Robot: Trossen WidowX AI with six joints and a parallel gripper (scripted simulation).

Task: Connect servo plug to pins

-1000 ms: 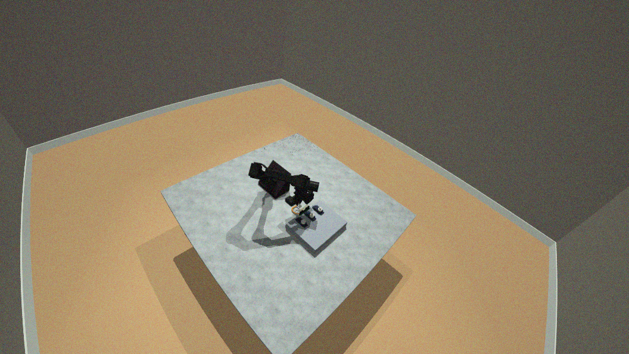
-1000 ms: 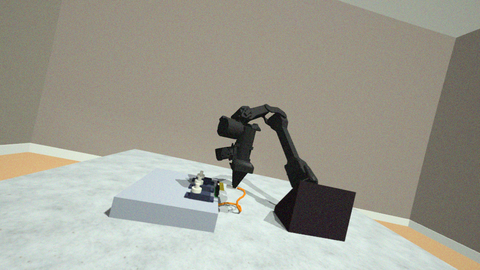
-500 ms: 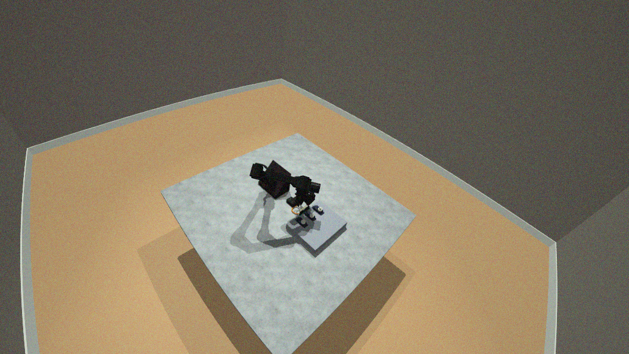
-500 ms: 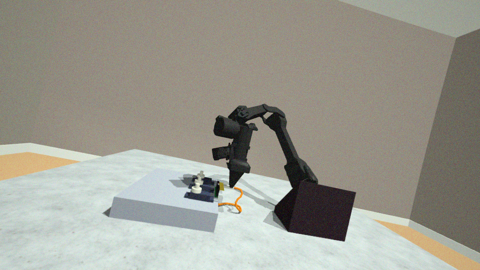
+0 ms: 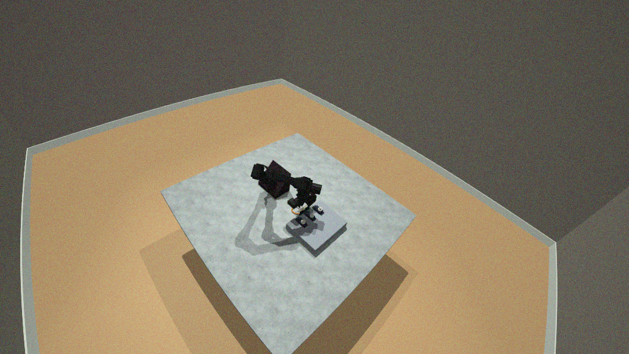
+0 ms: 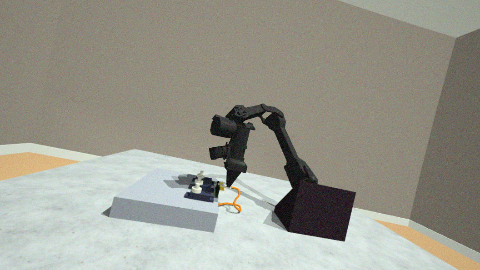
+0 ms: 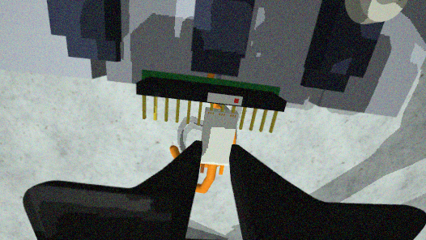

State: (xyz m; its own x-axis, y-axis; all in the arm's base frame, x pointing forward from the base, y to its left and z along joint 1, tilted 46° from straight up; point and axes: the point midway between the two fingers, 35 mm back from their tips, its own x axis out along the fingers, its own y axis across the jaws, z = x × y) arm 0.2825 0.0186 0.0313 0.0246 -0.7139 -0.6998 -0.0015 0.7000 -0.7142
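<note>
The red dot is 3 cm ahead of my gripper tip and 1 cm to the right of it. The rest, counted from my gripper tip: grey printed holder (19 cm ahead, 5 cm below, 1 cm to the left).
</note>
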